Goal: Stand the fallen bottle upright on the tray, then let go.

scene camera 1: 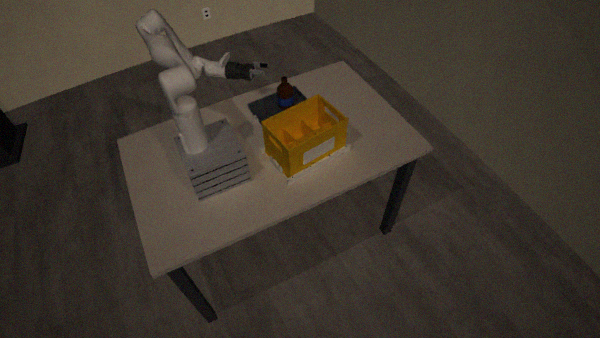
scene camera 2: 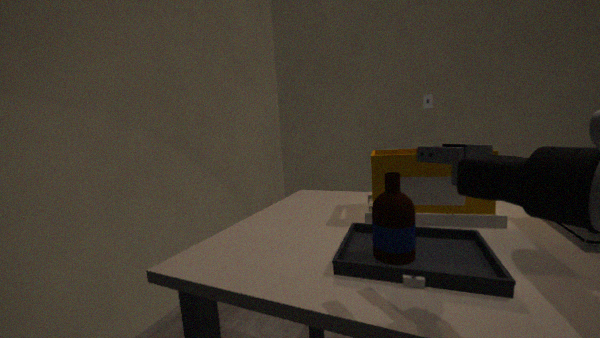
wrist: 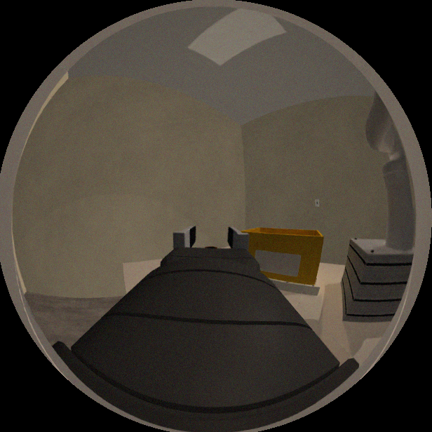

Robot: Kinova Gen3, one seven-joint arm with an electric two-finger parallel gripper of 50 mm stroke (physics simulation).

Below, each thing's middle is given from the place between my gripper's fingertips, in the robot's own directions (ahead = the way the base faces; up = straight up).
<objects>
My gripper is now 120 mm above the brown bottle (scene camera 2: 393, 213), 70 mm short of it and 40 mm to the left of it.
</objects>
